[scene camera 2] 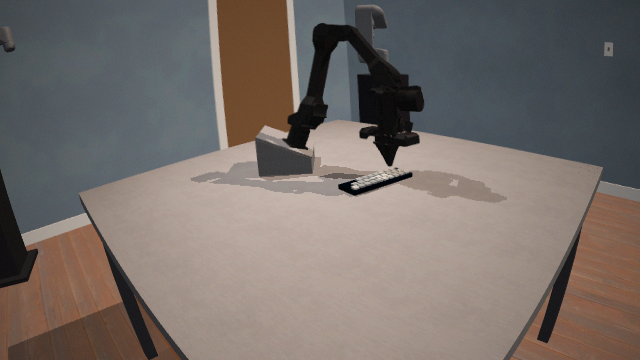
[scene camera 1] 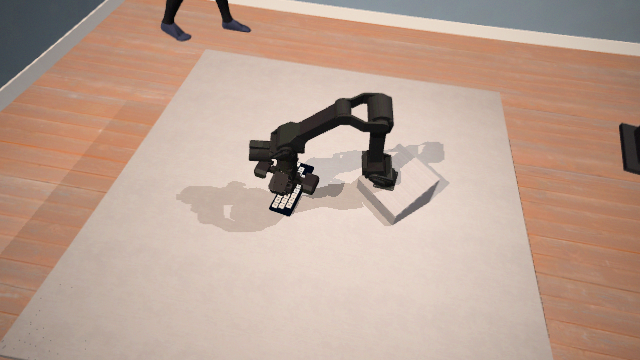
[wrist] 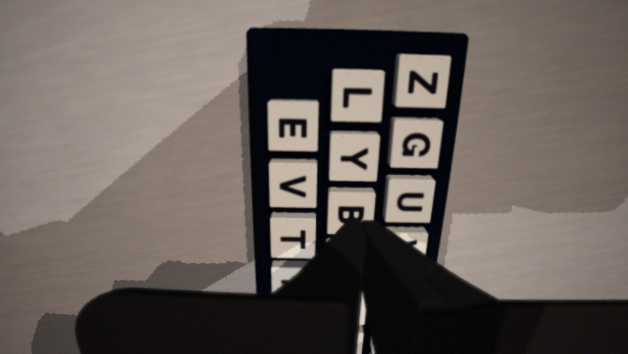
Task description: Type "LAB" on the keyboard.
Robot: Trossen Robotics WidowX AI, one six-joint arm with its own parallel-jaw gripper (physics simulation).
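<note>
The dark blue keyboard with white lettered keys lies flat on the table. In the wrist view the L key, the Y key and the B key stand in the middle row. The A key does not show in the wrist view. My black gripper is shut and empty, pointing down over the keyboard. Its fingertips overlap the lower part of the B key in the wrist view and hide the keys below it. Whether they touch a key cannot be told.
The arm stands on a grey wedge-shaped base beside the keyboard on the pale table. Beyond the table are a person's feet and another grey arm.
</note>
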